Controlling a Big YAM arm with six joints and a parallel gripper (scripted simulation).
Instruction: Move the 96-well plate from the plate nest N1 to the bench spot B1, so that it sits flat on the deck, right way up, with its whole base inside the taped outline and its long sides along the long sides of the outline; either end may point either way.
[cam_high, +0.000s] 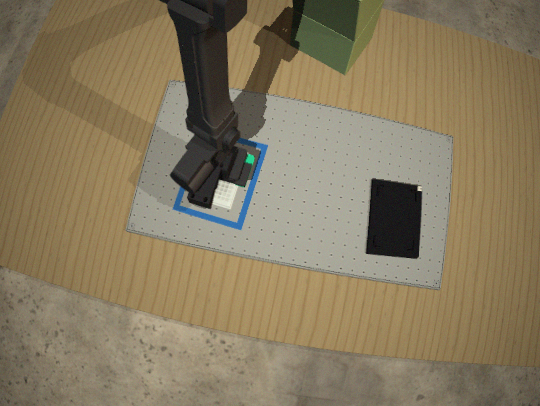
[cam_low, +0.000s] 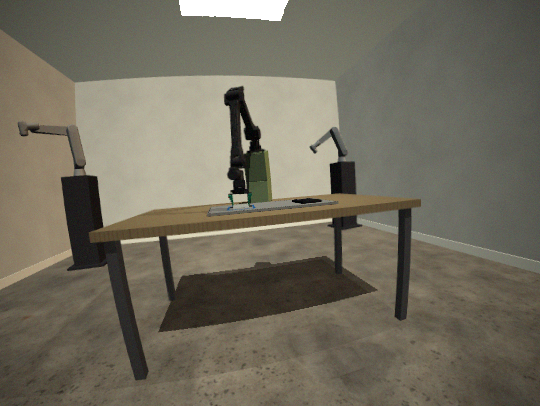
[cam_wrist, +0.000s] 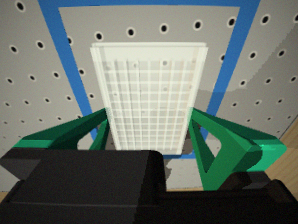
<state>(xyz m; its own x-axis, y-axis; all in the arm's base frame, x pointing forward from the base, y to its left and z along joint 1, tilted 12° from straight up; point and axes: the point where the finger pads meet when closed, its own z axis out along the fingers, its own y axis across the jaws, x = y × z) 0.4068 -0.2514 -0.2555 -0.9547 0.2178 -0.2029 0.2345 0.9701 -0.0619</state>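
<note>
My gripper is now right at the white 96-well plate. From my hand the other things lie so: black plate nest N1: 38 cm to the left, 8 cm ahead.
</note>
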